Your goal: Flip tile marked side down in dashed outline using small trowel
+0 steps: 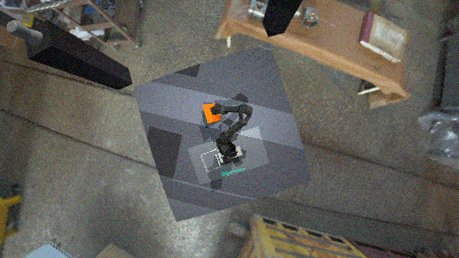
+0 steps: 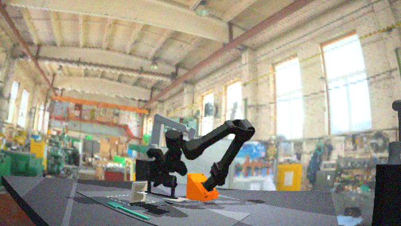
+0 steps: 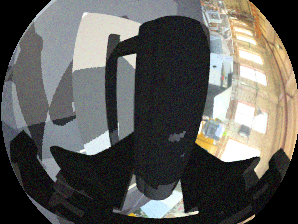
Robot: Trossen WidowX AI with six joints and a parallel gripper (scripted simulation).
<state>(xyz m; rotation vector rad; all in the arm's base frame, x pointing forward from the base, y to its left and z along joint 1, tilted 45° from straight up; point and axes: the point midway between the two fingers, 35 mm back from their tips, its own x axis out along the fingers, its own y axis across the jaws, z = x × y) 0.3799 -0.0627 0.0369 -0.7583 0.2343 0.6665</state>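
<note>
The tile lies 20 mm behind my gripper tip, 90 mm to the right of it and 50 mm below it. Round my gripper tip: teal bar: 130 mm ahead, 20 mm to the right, 100 mm below.
</note>
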